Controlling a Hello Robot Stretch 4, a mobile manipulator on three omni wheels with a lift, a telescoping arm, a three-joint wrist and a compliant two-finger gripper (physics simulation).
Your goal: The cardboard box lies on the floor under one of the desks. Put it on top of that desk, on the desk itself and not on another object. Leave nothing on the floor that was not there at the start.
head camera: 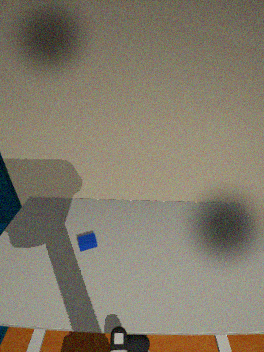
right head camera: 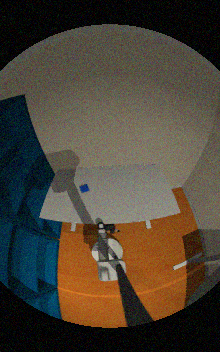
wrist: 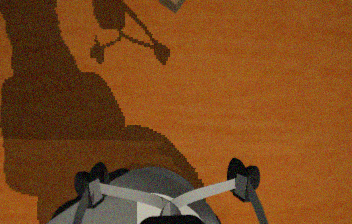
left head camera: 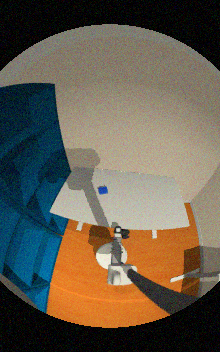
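Pixels of known places: gripper, between the fingertips: (wrist: 168, 174); robot's base, origin of its link: (left head camera: 110, 255).
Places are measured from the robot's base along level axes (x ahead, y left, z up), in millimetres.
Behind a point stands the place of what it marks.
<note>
The cardboard box (wrist: 173, 4) @[x 633, y -127, z 10 mm] shows in part at the top edge of the wrist view, on the orange floor, as a small grey-brown corner. It does not show in the head views, where the desk top covers the floor beneath. The light grey desk (head camera: 155, 280) @[x 459, y -183, z 689 mm] (left head camera: 150, 200) @[x 569, y -378, z 689 mm] (right head camera: 130, 197) @[x 503, y -326, z 689 mm] stands in front of me against the wall. My gripper (wrist: 168, 174) @[x 250, y -96, z 347 mm] points down, its two fingers wide apart with nothing between them; it is open. The box is beyond the fingertips, apart from them. In the head views the fingers are hidden below the wrist.
A small blue block (head camera: 87, 242) @[x 645, y 147, z 734 mm] (left head camera: 103, 190) @[x 647, y 139, z 729 mm] (right head camera: 84, 188) @[x 646, y 141, z 731 mm] lies on the desk's left half. A tall blue shelf unit (head camera: 6, 200) @[x 1065, y 806, z 668 mm] stands at the left, close to the desk. White desk feet (head camera: 36, 341) @[x 423, y 541, z -6 mm] (head camera: 223, 343) @[x 354, y -696, z -6 mm] show below the front edge. Another white foot (left head camera: 185, 276) @[x -637, y -1257, z 27 mm] (right head camera: 187, 262) @[x -642, y -1253, z 1 mm] is at the right.
</note>
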